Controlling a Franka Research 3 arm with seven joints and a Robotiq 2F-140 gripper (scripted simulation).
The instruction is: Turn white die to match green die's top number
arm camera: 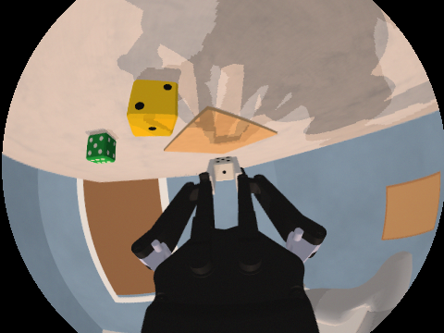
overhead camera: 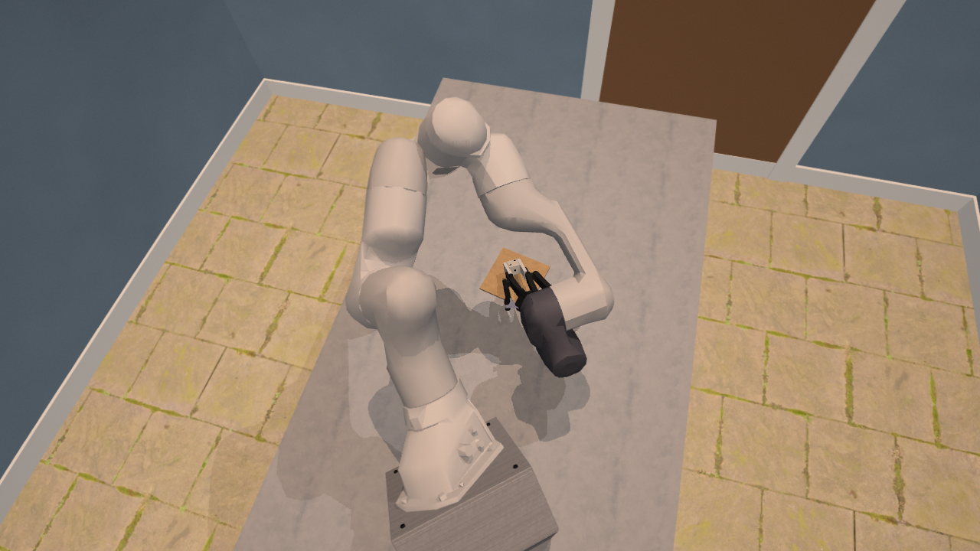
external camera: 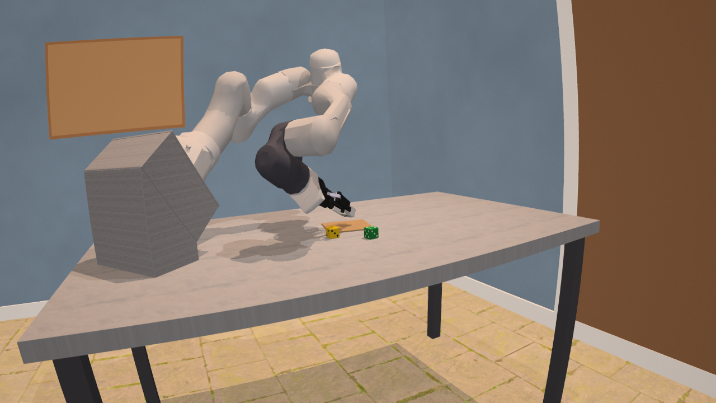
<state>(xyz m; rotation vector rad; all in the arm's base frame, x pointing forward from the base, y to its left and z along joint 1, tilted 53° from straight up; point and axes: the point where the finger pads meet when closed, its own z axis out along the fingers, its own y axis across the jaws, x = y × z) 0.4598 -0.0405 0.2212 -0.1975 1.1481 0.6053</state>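
Right now the mat is 1 cm ahead of my hand, 1 cm to the left of it and 5 cm below it. From my hand the other things lie so: white die (1 cm ahead, 1 cm to the left, 1 cm below); then yellow die (6 cm behind, 11 cm to the right, 4 cm below); then green die (3 cm ahead, 16 cm to the right, 4 cm below).
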